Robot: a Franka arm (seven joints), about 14 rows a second.
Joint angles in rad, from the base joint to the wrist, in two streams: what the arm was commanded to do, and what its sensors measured. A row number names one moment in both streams.
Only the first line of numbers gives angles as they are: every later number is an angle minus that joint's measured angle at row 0.
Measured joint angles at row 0:
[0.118 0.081 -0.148 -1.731 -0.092 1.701 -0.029]
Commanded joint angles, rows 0 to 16:
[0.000 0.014 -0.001 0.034 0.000 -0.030 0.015]
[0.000 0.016 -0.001 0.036 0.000 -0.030 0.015]
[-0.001 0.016 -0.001 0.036 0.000 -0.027 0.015]
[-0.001 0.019 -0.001 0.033 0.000 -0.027 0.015]
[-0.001 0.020 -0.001 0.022 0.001 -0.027 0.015]
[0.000 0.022 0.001 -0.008 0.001 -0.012 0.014]
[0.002 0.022 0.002 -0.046 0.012 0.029 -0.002]
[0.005 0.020 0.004 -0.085 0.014 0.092 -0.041]
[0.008 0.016 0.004 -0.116 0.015 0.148 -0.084]
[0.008 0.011 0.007 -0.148 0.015 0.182 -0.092]
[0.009 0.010 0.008 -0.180 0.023 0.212 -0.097]
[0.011 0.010 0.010 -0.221 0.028 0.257 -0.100]
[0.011 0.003 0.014 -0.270 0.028 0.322 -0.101]
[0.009 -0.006 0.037 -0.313 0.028 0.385 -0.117]
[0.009 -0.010 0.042 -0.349 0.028 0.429 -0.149]
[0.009 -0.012 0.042 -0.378 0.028 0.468 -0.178]
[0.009 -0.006 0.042 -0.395 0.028 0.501 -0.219]
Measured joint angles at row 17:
[0.004 0.031 0.048 -0.324 0.011 0.438 -0.144]
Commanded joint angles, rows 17 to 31:
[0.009 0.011 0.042 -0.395 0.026 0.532 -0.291]
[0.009 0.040 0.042 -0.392 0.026 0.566 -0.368]
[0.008 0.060 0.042 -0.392 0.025 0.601 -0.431]
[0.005 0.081 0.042 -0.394 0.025 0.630 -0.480]
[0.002 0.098 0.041 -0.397 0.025 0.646 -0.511]
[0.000 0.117 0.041 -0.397 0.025 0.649 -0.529]
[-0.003 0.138 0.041 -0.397 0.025 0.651 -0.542]
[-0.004 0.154 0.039 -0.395 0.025 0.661 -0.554]
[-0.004 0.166 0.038 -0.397 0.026 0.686 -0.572]
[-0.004 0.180 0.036 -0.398 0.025 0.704 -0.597]
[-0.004 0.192 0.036 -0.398 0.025 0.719 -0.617]
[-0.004 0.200 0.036 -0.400 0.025 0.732 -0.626]
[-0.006 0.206 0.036 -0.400 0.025 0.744 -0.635]
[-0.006 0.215 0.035 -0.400 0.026 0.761 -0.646]
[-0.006 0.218 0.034 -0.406 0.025 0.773 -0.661]
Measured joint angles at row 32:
[-0.003 0.217 0.038 -0.386 0.011 0.730 -0.610]
